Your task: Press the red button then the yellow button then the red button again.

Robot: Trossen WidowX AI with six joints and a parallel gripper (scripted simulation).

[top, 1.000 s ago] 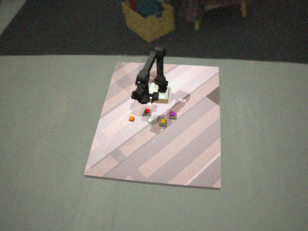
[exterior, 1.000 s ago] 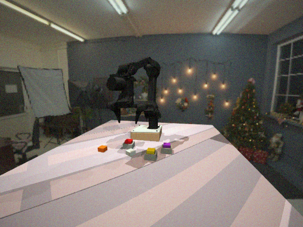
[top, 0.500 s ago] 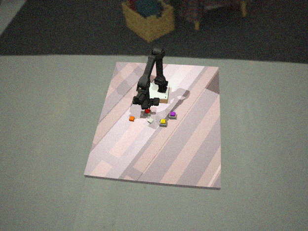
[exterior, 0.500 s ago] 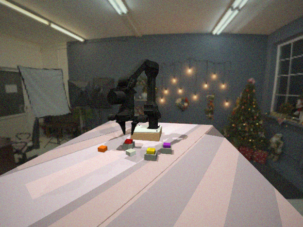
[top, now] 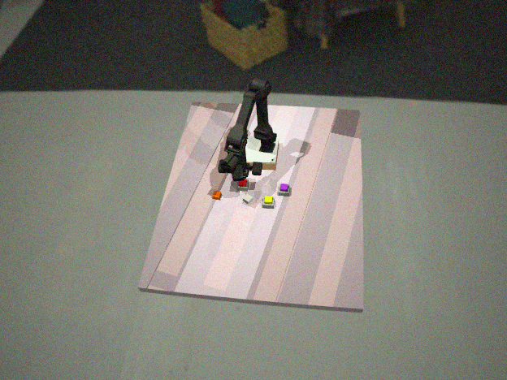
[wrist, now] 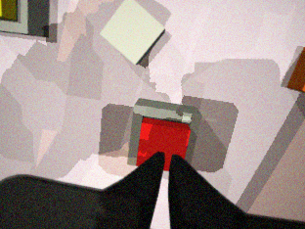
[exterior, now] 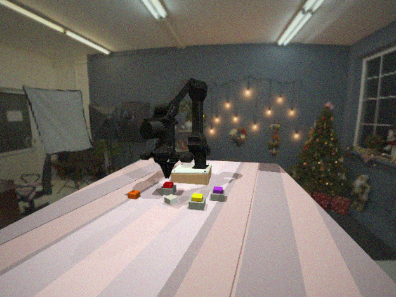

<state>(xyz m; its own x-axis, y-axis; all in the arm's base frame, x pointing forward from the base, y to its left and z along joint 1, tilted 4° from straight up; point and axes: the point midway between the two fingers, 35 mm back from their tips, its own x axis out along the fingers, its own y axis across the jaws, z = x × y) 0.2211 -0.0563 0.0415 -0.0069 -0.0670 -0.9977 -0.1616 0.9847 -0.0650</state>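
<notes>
Now: gripper tip 30 mm above the red button. From my gripper tip the other things lie so: orange block (100 mm to the right, 80 mm ahead, 50 mm below); then pale grey block (60 mm ahead, 50 mm to the left, 50 mm below); then yellow button (140 mm to the left, 60 mm ahead, 30 mm below).
</notes>
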